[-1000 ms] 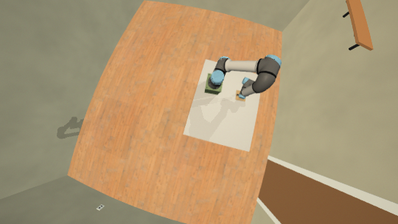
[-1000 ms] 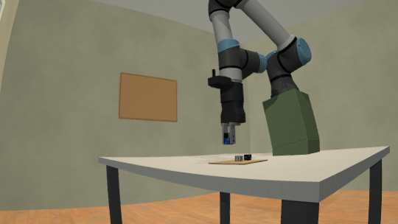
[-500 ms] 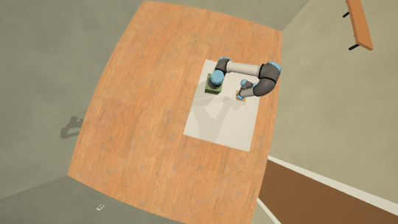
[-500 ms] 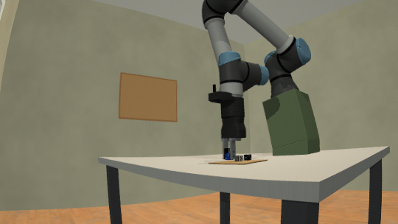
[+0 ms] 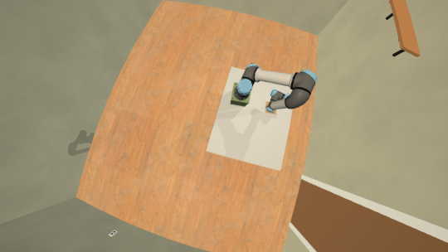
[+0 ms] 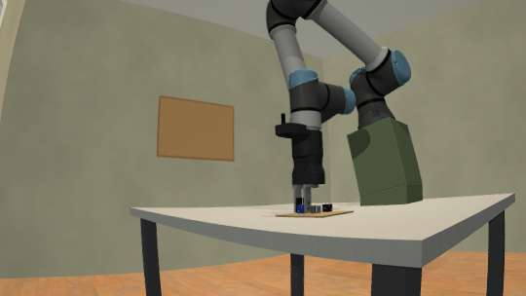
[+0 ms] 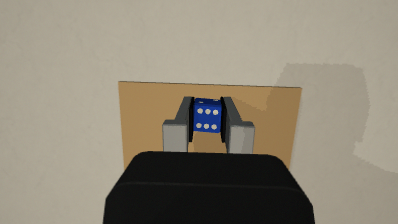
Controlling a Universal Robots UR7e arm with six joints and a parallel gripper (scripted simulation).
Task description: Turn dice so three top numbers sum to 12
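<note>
My hand is 1 cm above the blue die. Round my hand: black die (10 cm behind, 3 cm to the right, 1 cm below); white die (5 cm behind, 1 cm to the right, 1 cm below); tan mat (5 cm behind, 3 cm below, 1 cm to the right).
</note>
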